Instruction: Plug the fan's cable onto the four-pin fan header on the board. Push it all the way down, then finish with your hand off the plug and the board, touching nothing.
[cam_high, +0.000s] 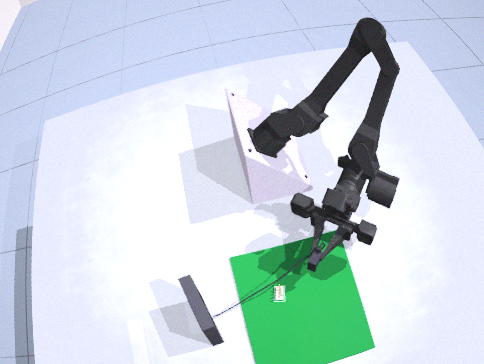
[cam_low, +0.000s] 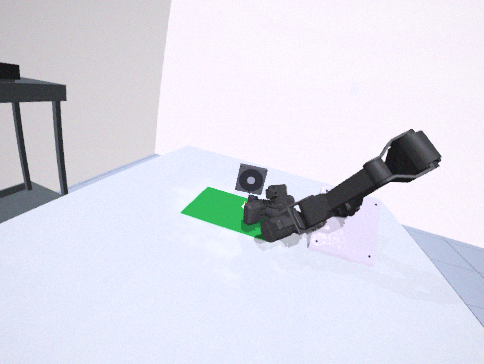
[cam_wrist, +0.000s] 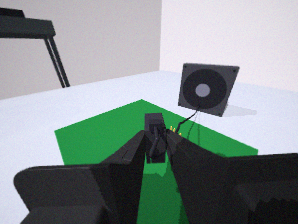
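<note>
Now: gripper tip 6 cm short of the green board, 5 cm to the left of it and 9 cm above it. Also, from my gripper tip: white four-pin header 2 cm ahead, 8 cm to the right, 8 cm below; then dark fan plug 1 cm below; then dark fan 3 cm ahead, 23 cm to the right, 2 cm below.
</note>
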